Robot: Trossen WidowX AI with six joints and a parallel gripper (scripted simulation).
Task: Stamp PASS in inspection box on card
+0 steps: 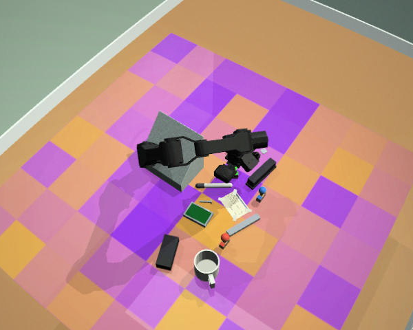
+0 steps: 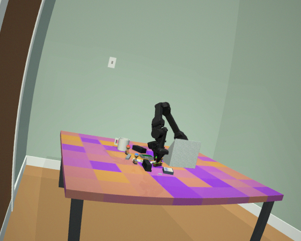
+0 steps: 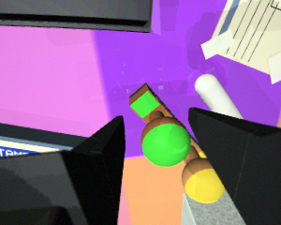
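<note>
My gripper tip is now 1 cm above the green-knobbed stamp. Also, from my gripper tip: long black block 9 cm ahead, 5 cm to the left, 2 cm below; then white marker 8 cm to the right, 6 cm behind, 2 cm below; then yellow-knobbed stamp 4 cm behind, 2 cm to the right, 1 cm below.
</note>
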